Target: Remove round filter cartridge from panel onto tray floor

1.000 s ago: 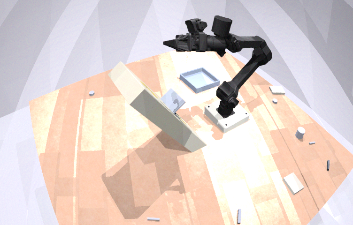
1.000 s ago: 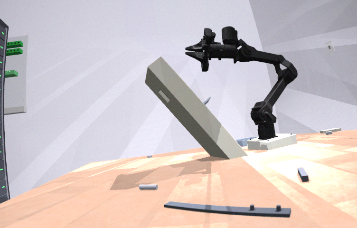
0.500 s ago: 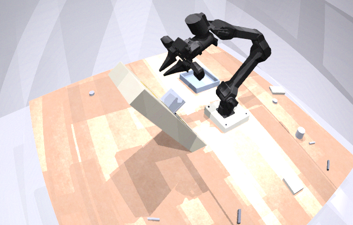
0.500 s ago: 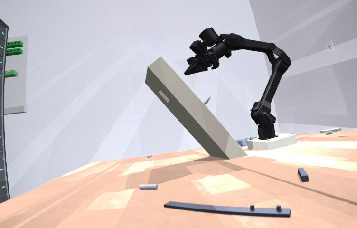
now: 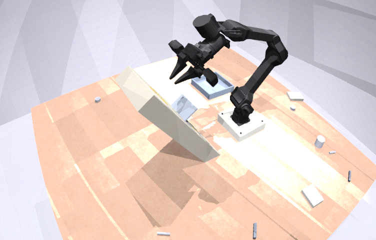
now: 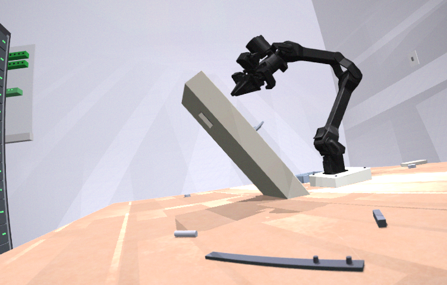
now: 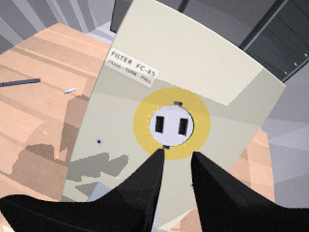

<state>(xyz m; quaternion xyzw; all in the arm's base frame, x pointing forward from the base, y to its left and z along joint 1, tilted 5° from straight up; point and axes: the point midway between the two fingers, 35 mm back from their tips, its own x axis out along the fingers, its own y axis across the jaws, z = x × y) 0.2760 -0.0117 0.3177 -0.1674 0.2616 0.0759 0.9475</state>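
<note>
Right now the round filter cartridge is 60 mm ahead of my gripper tip and 40 mm below it. From my gripper tip the other things lie so: blue tray (380 mm behind, 310 mm below, 290 mm to the right).
</note>
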